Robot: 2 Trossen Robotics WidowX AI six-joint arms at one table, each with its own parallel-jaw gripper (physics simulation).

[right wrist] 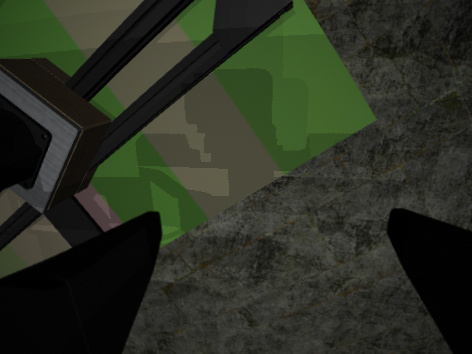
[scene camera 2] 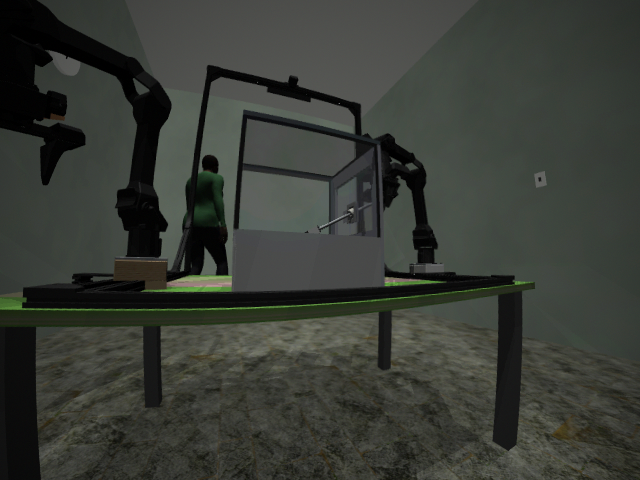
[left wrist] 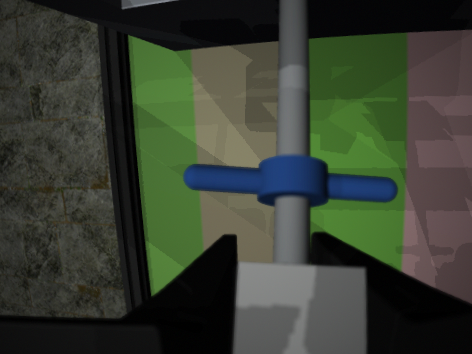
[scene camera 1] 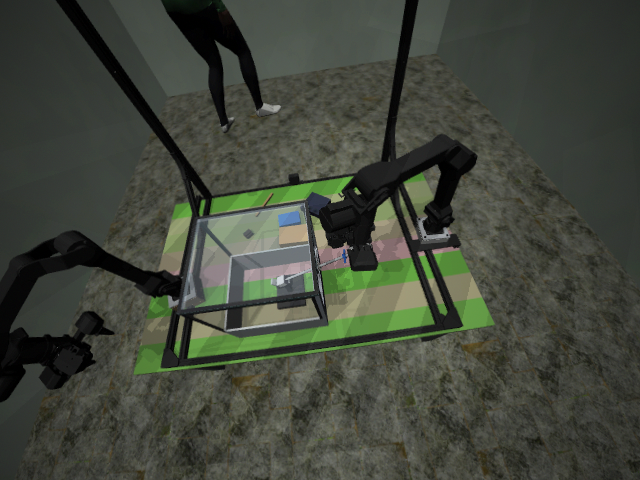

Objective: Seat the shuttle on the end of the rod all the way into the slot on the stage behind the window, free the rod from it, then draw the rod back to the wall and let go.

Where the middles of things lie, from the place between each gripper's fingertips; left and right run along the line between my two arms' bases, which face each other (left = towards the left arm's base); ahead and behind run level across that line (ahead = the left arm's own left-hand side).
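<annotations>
Grey rod (left wrist: pixel 288 299): my left hand 1 cm above it, 9 cm to the left of it, 2 cm past it. By its middle, the rod is nearer to my left hand than to my right hand.
Grey rod again: my right hand 40 mm below it, 70 mm past it, 670 mm to the right of it.
</annotations>
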